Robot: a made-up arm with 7 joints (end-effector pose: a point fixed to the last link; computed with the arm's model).
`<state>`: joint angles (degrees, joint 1 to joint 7).
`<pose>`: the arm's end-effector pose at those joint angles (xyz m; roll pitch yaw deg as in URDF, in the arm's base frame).
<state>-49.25 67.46 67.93 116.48 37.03 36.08 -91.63</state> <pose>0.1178 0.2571 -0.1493 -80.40 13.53 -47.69</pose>
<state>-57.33 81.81 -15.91 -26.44 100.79 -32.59 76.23</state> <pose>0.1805 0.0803 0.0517 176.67 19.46 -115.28</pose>
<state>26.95 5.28 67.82 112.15 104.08 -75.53 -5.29</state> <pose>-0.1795 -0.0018 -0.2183 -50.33 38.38 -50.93</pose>
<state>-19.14 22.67 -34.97 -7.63 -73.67 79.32 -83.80</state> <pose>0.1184 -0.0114 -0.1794 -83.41 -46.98 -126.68</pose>
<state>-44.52 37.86 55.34 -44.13 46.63 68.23 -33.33</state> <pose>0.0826 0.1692 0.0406 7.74 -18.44 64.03</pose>
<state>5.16 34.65 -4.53 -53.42 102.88 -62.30 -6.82</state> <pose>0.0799 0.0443 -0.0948 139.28 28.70 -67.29</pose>
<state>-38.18 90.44 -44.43 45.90 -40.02 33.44 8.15</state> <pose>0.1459 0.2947 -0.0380 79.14 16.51 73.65</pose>
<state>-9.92 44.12 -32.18 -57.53 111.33 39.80 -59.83</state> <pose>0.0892 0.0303 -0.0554 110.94 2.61 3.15</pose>
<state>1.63 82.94 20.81 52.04 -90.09 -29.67 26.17</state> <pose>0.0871 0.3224 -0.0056 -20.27 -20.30 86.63</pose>
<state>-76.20 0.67 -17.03 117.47 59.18 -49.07 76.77</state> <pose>0.2292 -0.0069 -0.1918 52.60 -24.86 -13.91</pose>
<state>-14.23 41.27 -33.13 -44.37 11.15 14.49 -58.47</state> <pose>0.1165 0.0146 -0.0946 31.01 32.45 -92.15</pose>
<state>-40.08 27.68 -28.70 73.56 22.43 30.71 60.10</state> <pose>0.1764 0.1462 -0.2385 105.99 -14.30 42.97</pose>
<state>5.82 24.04 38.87 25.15 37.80 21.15 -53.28</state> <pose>0.0346 0.2275 -0.2041 50.21 78.23 37.72</pose>
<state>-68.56 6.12 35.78 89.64 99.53 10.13 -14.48</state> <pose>0.2635 0.0236 -0.1861 81.78 53.30 5.46</pose>
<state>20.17 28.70 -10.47 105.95 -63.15 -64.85 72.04</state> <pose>-0.1665 0.1969 -0.1848 50.60 -46.75 116.23</pose>
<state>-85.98 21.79 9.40 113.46 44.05 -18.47 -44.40</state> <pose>0.2830 0.0705 -0.1268 11.37 50.57 -56.35</pose>
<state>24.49 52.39 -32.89 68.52 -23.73 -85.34 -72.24</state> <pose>-0.0833 0.2350 -0.1812 -29.92 37.70 -105.86</pose>
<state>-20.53 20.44 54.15 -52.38 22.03 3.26 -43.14</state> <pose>0.0811 0.1358 -0.0005 69.92 -31.37 -2.86</pose>
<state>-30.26 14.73 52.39 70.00 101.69 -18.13 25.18</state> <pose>0.1334 0.1371 -0.2686 79.99 23.56 20.79</pose>
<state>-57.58 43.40 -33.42 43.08 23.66 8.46 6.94</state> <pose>0.2743 0.1204 -0.1050 82.77 4.31 5.55</pose>
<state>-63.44 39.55 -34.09 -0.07 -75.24 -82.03 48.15</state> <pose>0.2276 0.0344 -0.0025 -102.19 -26.38 48.23</pose>
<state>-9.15 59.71 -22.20 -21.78 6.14 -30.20 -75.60</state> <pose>0.1359 0.0835 -0.1107 28.31 50.07 -117.04</pose>
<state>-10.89 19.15 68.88 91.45 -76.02 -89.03 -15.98</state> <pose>-0.0354 0.1488 -0.2632 -7.88 -15.26 126.37</pose>
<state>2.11 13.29 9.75 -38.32 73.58 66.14 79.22</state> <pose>0.0999 0.1071 -0.1061 1.62 -69.26 152.30</pose>
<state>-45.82 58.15 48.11 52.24 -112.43 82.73 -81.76</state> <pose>0.1737 0.2552 -0.0287 37.73 -77.58 -155.67</pose>
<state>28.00 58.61 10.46 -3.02 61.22 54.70 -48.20</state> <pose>0.0596 0.2254 -0.1195 141.67 25.90 89.87</pose>
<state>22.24 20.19 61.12 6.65 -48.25 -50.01 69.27</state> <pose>-0.0373 0.2383 -0.1131 -44.84 -8.37 141.21</pose>
